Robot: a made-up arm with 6 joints. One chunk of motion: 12 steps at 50 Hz.
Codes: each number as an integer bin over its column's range. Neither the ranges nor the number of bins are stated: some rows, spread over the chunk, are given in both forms.
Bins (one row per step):
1: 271 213 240 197 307 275
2: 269 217 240 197 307 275
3: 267 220 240 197 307 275
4: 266 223 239 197 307 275
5: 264 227 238 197 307 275
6: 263 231 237 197 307 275
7: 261 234 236 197 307 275
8: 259 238 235 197 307 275
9: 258 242 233 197 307 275
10: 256 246 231 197 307 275
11: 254 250 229 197 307 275
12: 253 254 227 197 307 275
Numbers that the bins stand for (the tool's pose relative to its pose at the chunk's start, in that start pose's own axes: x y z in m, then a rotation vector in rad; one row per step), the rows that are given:
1: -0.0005 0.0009 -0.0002 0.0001 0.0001 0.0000
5: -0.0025 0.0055 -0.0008 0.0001 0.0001 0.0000
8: -0.0040 0.0092 -0.0018 0.0001 0.0001 0.0000
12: -0.0057 0.0145 -0.0045 0.0001 0.0001 0.0000
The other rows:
2: -0.0010 0.0022 -0.0002 0.0001 0.0001 0.0000
3: -0.0016 0.0032 -0.0002 0.0001 0.0001 0.0000
4: -0.0019 0.0042 -0.0005 0.0001 0.0001 0.0000
6: -0.0028 0.0068 -0.0012 0.0001 0.0001 0.0000
7: -0.0034 0.0078 -0.0015 0.0001 0.0001 0.0000
9: -0.0043 0.0105 -0.0025 0.0001 0.0001 0.0000
10: -0.0049 0.0118 -0.0032 0.0001 0.0001 0.0000
11: -0.0054 0.0132 -0.0038 0.0001 0.0001 0.0000

